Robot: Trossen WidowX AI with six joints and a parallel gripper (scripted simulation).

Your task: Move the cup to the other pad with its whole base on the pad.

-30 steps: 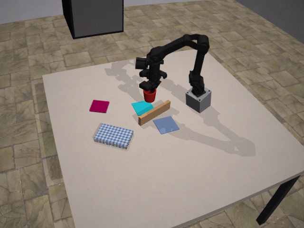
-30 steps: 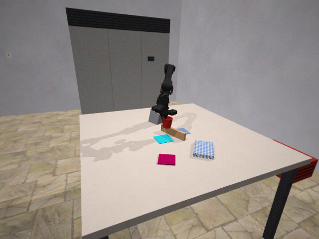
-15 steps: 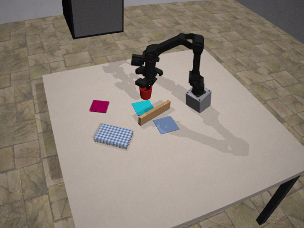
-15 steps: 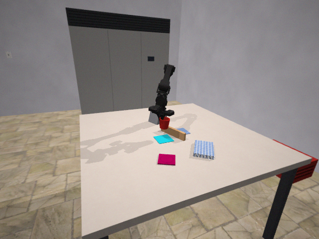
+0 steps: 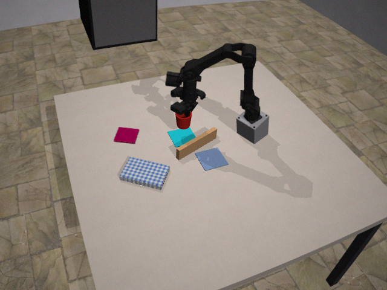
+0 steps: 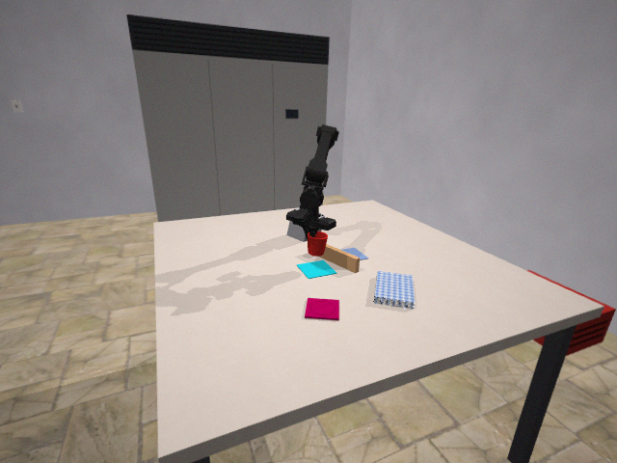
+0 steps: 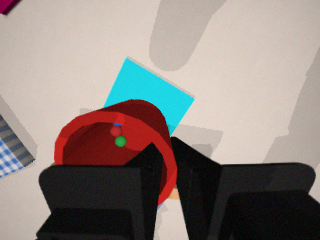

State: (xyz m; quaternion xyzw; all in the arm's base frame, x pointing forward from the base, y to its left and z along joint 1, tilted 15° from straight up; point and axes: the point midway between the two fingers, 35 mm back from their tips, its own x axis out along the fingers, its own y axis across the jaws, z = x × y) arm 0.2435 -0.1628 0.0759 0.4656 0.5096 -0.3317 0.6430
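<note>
My gripper is now 30 mm short of the red cup, 10 mm to the right of it and 50 mm above it. The rest, counted from my hand: green marble (40 mm ahead, 30 mm to the left, 60 mm below); wooden bar (10 mm ahead, 110 mm to the left, 120 mm below); red marble (40 mm ahead, 20 mm to the left, 60 mm below).
</note>
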